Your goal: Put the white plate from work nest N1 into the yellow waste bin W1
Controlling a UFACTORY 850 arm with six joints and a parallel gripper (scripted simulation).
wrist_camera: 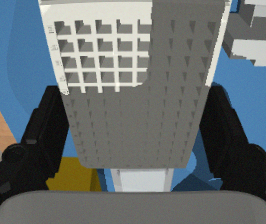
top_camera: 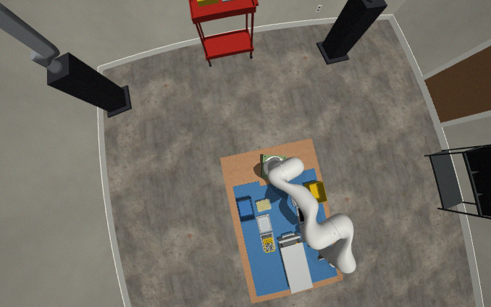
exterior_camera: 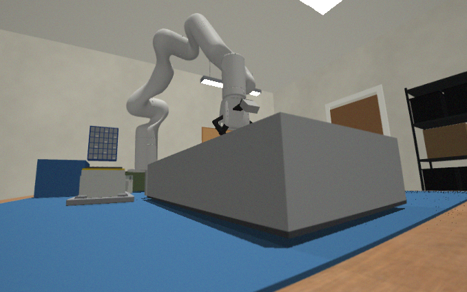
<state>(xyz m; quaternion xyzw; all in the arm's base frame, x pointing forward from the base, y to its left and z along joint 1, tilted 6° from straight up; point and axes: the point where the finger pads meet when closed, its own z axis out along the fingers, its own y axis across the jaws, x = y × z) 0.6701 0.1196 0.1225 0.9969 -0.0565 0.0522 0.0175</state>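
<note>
Now: the yellow waste bin W1 340 mm behind my hand, 180 mm to the left of it and 120 mm below it. From my hand the other things lie so: blue bin (470 mm to the right, 410 mm behind, 120 mm below); black plate (180 mm behind, 140 mm below, 20 mm to the left); white plate (10 mm below).
</note>
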